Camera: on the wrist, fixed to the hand. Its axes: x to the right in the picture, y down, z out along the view.
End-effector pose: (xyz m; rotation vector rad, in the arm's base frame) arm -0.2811 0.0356 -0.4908 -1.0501 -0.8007 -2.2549
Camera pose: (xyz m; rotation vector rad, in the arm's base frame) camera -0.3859 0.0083 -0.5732 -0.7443 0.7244 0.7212
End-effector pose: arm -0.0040 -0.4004 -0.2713 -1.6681 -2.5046 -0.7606
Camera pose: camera -0.0953 -0.4715 -0.1998 -2.2646 1.5500 0.3085
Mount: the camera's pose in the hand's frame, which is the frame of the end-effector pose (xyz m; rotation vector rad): -0.0014 -0.0747 -0.1137 -0.1222 0.2872 -3.0551
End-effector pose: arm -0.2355 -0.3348 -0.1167 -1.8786 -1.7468 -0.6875
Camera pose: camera -0.3144 -0.4047 -0.0307 -1.7371 1.8714 0.9391
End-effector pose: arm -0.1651 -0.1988 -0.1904 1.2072 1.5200 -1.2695
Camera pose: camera -0.2377 -0.0902 -0.1524 1.3162 -1.3244 0.8302
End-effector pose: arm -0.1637 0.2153 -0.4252 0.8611 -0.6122 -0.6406
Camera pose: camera -0.1031 0.2347 -0.5455 -0.8135 -1.3209 2.1900
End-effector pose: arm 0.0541 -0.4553 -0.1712 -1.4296 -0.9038 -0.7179
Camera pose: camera -0.0006 -0.5716 -0.1264 -0.9991 1.5038 1.8481
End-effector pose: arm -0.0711 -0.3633 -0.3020 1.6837 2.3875 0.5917
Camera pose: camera -0.1753 -0.4117 -0.2292 -2.2891 1.6906 0.0331
